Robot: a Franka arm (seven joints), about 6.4 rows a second.
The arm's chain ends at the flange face. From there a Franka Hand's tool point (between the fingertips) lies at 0.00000 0.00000 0.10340 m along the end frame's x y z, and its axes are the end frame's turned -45 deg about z.
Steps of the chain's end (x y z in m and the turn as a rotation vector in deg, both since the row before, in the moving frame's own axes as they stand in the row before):
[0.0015, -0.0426, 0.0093, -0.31, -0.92, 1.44]
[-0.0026, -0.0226, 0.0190, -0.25, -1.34, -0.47]
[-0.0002, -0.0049, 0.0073, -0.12, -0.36, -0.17]
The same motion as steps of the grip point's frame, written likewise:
[0.0296, -0.0299, 0.0093, 0.43, -0.87, 1.44]
[0.0121, -0.0192, 0.0190, 0.77, -1.12, -0.47]
[0.0027, -0.0039, 0.0073, 0.17, -0.34, -0.17]

